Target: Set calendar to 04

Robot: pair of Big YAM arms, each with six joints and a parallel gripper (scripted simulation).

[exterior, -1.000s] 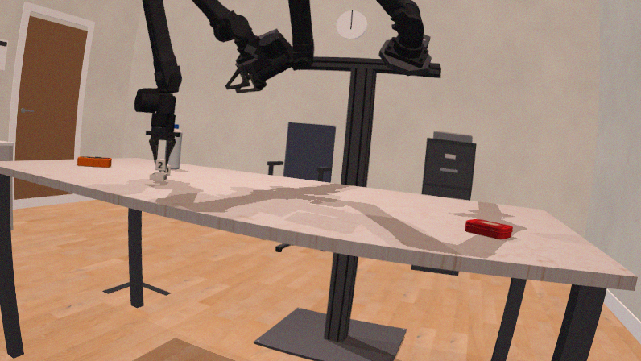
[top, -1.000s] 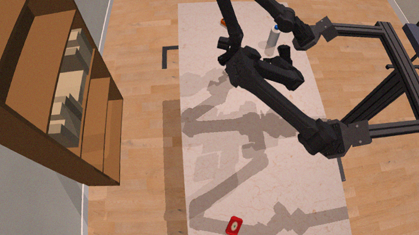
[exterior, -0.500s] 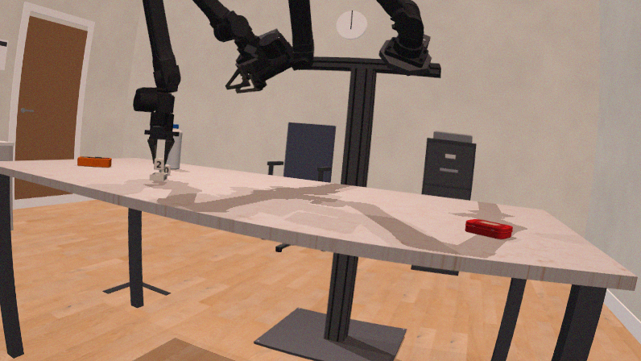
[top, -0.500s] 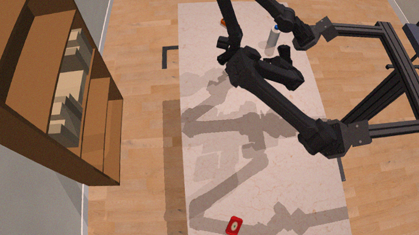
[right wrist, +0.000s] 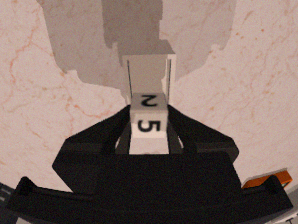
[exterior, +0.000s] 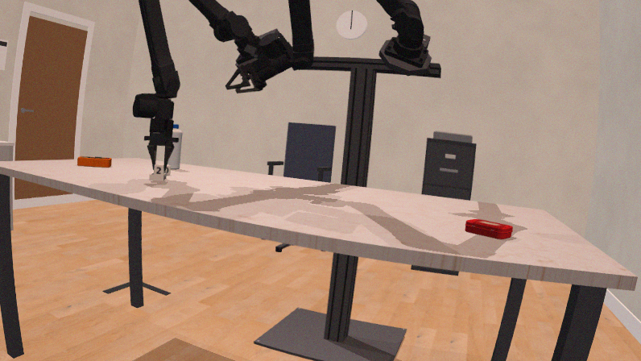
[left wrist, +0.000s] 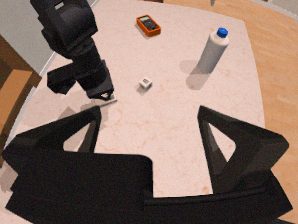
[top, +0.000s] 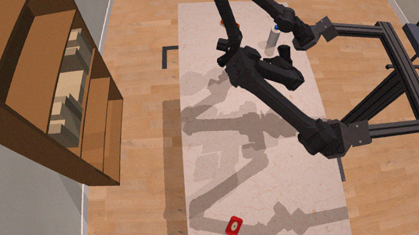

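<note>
Now: right hand 1 cm above the white cube. Also, from my right hand: red tin: 91 cm to the left, 6 cm ahead, 2 cm below; white calendar tray: 2 cm below, 1 cm to the left, 1 cm ahead; white bottle: 30 cm behind, 23 cm to the right, 5 cm above.
</note>
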